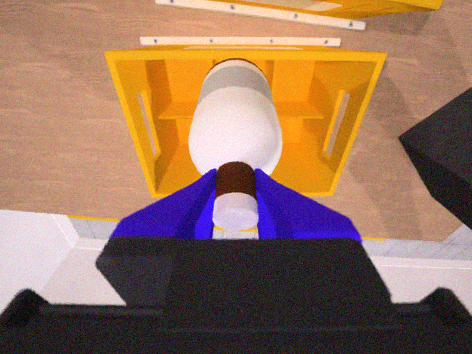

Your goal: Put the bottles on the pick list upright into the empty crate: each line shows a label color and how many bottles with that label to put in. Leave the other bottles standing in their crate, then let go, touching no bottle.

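Note:
My gripper, with blue fingers, is shut on the dark brown neck of a bottle just below its white cap. The bottle has a white body and a grey label band near its far end. It hangs in front of the middle of a yellow crate, seen from above. The crate has inner dividers, and no bottle shows standing in its visible compartments; the held bottle hides its middle. How far the bottle's base is from the crate floor I cannot tell. The pick list is not readable here.
A second yellow crate shows in part at the top edge. Two white strips with dark dots lie between the crates on the wooden table. A black block-like object stands at the right.

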